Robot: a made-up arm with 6 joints.
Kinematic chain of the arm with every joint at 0, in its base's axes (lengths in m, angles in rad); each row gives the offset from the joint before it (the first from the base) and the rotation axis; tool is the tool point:
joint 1: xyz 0 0 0.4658 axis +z
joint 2: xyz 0 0 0 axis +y
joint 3: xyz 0 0 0.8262 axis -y
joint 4: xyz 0 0 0 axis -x
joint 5: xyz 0.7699 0 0 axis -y
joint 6: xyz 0 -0.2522 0 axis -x
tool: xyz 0 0 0
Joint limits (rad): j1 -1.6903..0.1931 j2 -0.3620..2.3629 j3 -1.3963..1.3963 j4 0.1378..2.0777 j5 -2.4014..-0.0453 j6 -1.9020..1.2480
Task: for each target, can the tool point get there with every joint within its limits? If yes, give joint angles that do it. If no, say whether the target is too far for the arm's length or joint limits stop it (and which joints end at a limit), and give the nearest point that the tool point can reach.
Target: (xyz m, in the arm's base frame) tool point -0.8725 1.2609 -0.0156
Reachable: no: joint limits stop it (at a limit: joint 1, joint 2, joint 4) | nearest point -0.2255 0.2174 -0.0748 | short by 1.229 m
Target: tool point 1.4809 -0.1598 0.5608
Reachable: yes | joints -0.0042 1.1010 0.4883 0.9163 -0.4970 0.4060
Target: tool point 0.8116 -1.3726 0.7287
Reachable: yes | joints -1.0855 1.2588 0.9682 1.8835 -1.6064 0.7975
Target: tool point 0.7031 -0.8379 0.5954
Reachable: yes | joints -0.6673 0.6485 -0.2497 0.4859 -1.2100 0.8385
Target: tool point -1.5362 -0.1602 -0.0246
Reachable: no: joint limits stop it (at a limit: joint 2, joint 4) | nearest point -0.3114 -0.0325 -0.0726 | short by 1.232 m
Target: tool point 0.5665 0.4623 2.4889
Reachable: no: too far | nearest point 0.4613 0.2150 2.0160 | short by 0.544 m
